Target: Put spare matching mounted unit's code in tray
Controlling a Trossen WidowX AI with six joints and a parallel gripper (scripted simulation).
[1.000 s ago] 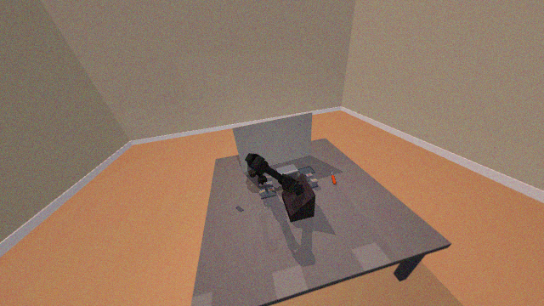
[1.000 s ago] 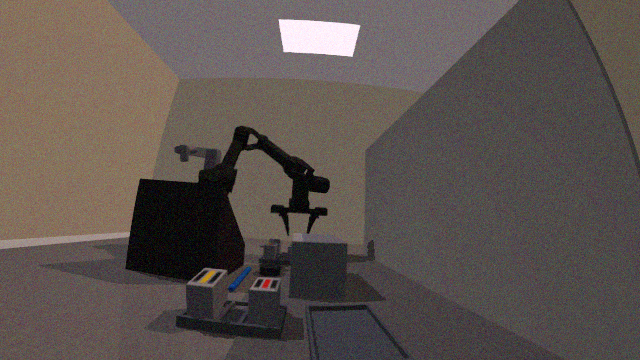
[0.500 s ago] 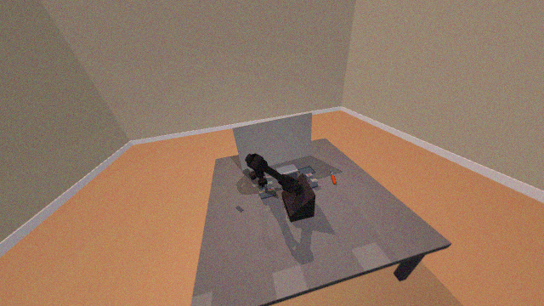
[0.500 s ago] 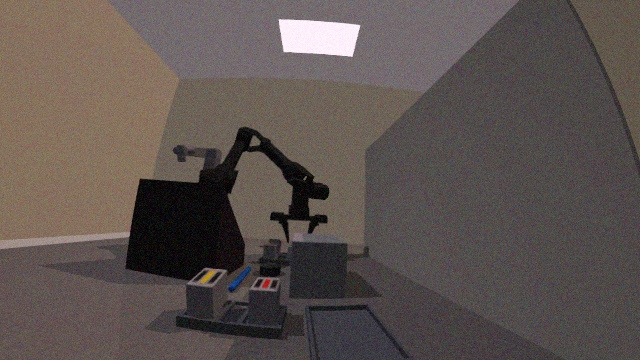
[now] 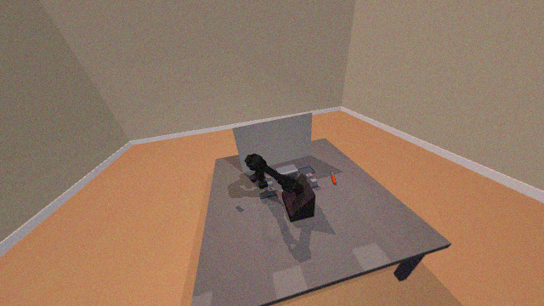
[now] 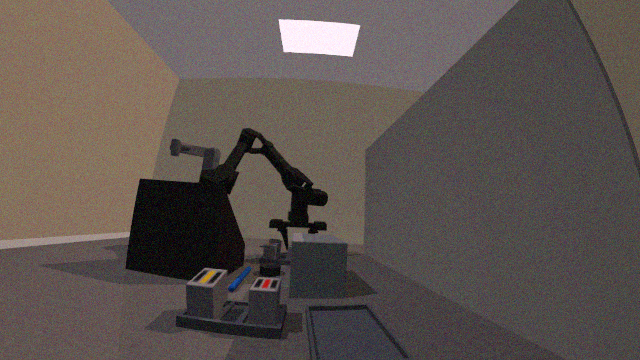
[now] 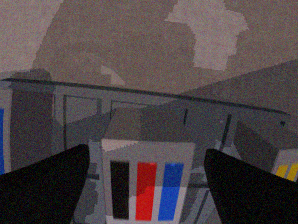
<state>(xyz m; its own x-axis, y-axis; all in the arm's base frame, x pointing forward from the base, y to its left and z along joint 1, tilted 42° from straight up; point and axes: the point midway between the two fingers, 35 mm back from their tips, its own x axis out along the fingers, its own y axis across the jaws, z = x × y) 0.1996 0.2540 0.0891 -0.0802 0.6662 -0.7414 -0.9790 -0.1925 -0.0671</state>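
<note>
My gripper tip is 40 cm to the left of the dark tray, 14 cm short of it and 2 cm above it. Also, from my gripper tip: blue marker pen: 25 cm to the right, 7 cm behind, 2 cm below; grey mounted unit: 21 cm to the right, 8 cm ahead, 2 cm above; small dark hex key: 17 cm to the left, 16 cm behind, 3 cm below.
</note>
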